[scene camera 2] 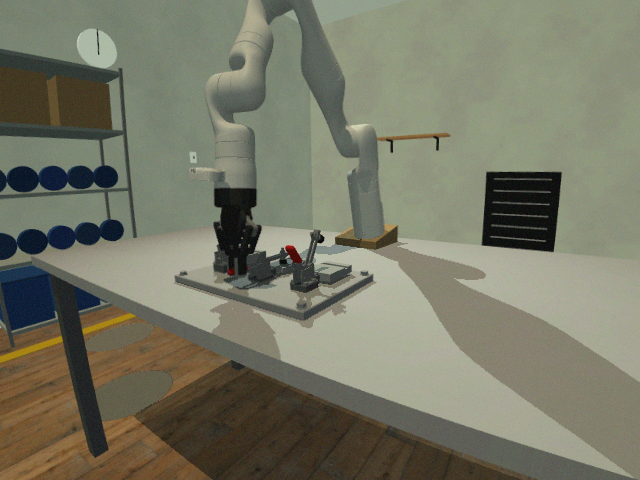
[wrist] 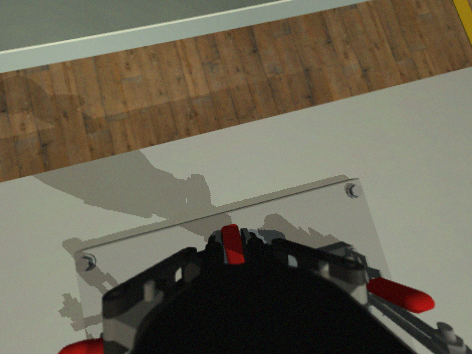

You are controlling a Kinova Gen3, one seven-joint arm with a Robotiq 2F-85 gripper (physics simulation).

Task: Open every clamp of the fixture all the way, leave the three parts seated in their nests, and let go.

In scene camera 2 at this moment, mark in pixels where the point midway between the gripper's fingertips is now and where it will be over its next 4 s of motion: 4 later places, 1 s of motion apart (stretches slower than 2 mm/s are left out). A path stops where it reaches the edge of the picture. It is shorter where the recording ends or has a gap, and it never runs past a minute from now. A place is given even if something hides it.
My gripper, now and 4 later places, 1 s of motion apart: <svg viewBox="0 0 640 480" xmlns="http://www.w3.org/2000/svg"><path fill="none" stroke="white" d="M237 276L239 266L245 256L246 254L256 215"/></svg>
